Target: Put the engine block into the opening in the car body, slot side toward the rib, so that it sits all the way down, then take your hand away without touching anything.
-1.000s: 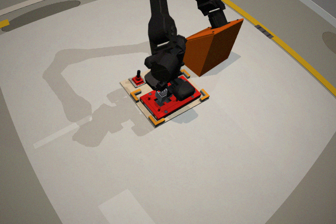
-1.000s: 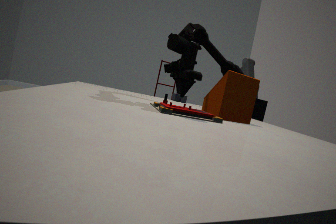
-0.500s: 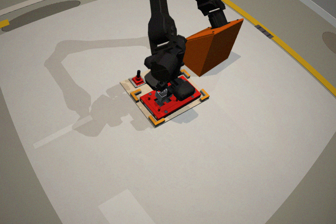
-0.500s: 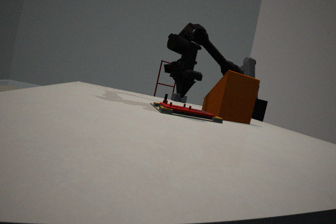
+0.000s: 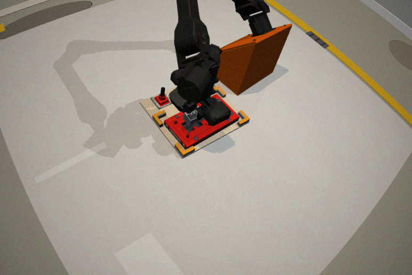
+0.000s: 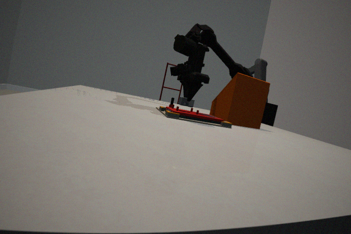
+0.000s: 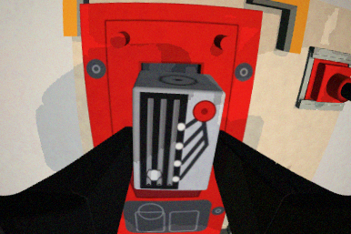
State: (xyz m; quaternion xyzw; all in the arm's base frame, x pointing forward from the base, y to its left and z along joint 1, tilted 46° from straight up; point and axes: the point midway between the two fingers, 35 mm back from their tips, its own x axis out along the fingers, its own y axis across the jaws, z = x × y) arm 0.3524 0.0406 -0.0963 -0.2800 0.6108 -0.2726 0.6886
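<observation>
Right now the grey engine block is 10 mm below my gripper tip.
</observation>
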